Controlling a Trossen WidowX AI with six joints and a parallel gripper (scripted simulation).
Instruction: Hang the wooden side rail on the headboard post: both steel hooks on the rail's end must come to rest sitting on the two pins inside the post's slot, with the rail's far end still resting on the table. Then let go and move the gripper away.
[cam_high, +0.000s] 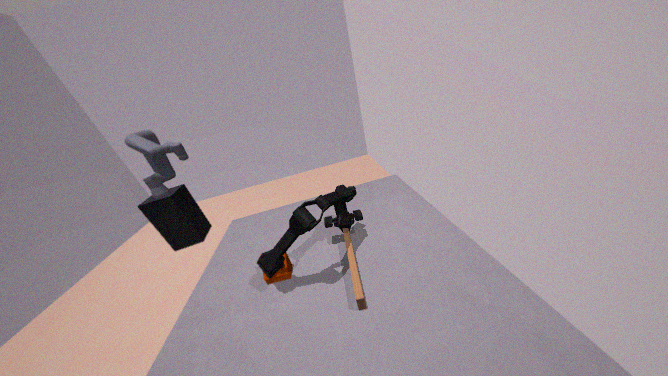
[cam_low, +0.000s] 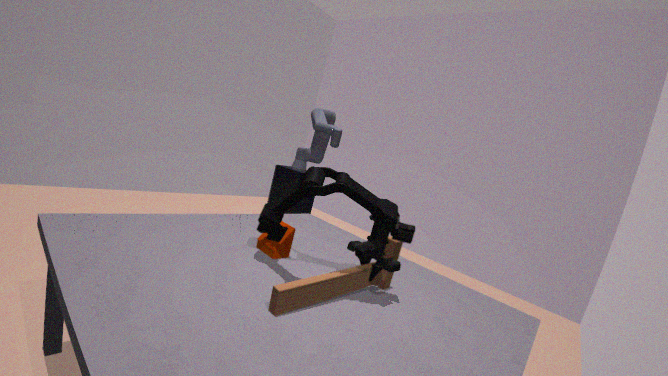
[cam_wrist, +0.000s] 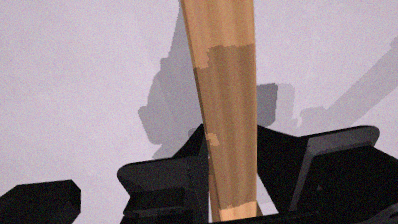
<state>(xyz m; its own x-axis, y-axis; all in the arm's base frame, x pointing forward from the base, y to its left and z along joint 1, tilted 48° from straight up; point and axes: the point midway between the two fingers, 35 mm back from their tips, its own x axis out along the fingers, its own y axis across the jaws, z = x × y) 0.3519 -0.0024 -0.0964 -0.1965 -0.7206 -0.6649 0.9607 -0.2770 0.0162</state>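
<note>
The wooden headboard post lies 10 cm to the left of my gripper tip, 4 cm above it and 2 cm ahead of it.
</note>
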